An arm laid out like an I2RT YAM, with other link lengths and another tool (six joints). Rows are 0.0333 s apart.
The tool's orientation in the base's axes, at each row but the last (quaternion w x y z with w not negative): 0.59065, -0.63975, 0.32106, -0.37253; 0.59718, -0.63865, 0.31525, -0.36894; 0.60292, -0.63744, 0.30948, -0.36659; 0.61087, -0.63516, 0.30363, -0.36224; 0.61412, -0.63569, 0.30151, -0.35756
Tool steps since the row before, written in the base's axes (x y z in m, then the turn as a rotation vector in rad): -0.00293, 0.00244, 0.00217, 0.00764, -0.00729, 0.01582; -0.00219, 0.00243, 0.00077, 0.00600, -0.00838, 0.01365; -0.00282, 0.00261, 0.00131, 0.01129, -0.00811, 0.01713; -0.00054, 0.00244, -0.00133, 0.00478, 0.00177, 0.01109; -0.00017, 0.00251, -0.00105, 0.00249, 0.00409, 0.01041
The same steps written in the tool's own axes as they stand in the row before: -0.00338, -0.00248, -0.00130, 0.01169, -0.01482, 0.00238; -0.00313, -0.00106, -0.00058, 0.01153, -0.01262, 0.00045; -0.00358, -0.00165, -0.00096, 0.01449, -0.01586, 0.00502; -0.00244, 0.00112, 0.00090, 0.00217, -0.01090, 0.00505; -0.00225, 0.00088, 0.00127, -0.00109, -0.01049, 0.00447
